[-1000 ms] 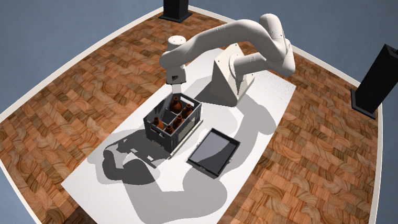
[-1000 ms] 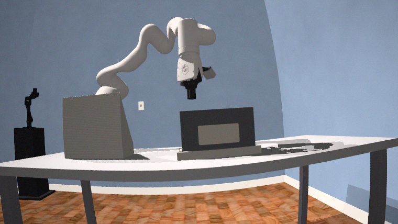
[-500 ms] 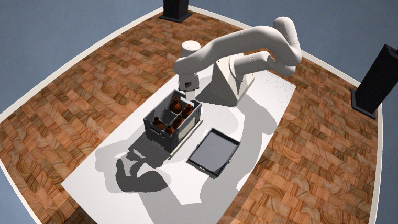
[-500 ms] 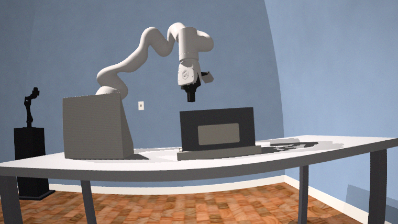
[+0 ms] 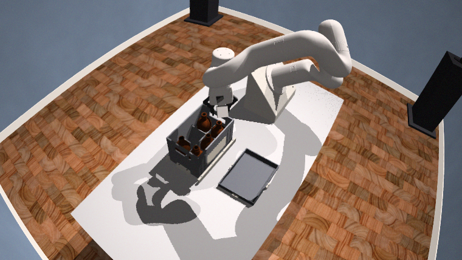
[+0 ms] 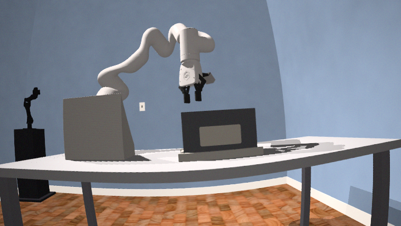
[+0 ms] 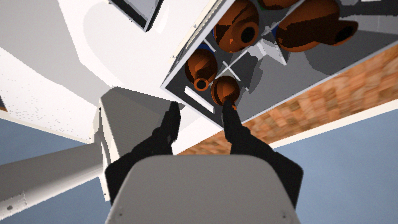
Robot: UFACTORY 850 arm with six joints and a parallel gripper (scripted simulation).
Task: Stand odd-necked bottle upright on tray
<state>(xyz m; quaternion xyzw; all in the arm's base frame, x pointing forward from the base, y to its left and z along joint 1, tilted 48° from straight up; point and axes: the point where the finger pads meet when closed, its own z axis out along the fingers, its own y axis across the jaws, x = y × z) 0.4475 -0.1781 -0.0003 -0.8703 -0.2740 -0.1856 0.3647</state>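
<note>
Now: the dark grey crate 8 cm ahead of my hand, 5 cm to the right of it and 16 cm below it. Also, from my hand: dark tray 10 cm ahead, 22 cm to the left, 23 cm below; then bottle 18 cm ahead, 2 cm to the right, 16 cm below.
</note>
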